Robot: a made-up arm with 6 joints.
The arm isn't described. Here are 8 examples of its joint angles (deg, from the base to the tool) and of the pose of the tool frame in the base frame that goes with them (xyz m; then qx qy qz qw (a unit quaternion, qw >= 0)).
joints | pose
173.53 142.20 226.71 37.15 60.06 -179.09 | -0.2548 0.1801 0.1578 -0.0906 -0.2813 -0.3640 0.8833
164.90 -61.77 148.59 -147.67 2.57 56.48 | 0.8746 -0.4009 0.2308 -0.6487 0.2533 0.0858 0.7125
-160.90 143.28 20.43 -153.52 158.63 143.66 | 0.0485 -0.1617 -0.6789 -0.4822 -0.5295 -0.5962 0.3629
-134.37 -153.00 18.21 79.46 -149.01 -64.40 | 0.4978 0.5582 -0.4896 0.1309 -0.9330 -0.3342 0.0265
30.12 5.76 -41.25 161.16 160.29 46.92 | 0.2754 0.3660 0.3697 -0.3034 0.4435 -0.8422 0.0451
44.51 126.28 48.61 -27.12 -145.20 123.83 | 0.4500 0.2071 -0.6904 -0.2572 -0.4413 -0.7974 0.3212
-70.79 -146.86 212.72 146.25 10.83 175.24 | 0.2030 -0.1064 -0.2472 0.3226 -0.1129 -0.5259 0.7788
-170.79 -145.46 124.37 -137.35 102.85 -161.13 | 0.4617 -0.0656 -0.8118 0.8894 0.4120 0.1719 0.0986
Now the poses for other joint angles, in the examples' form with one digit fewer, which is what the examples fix.
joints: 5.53 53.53 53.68 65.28 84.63 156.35
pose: 0.922 0.010 0.622 0.667 0.504 0.494 0.240
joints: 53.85 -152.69 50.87 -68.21 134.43 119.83
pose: -0.391 -0.653 -0.405 -0.994 -0.107 -0.017 0.017
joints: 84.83 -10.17 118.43 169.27 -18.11 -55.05
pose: -0.222 -0.402 1.013 0.175 -0.530 -0.478 0.679
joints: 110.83 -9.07 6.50 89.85 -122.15 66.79
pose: -0.112 0.295 0.977 -0.942 0.108 0.041 0.317
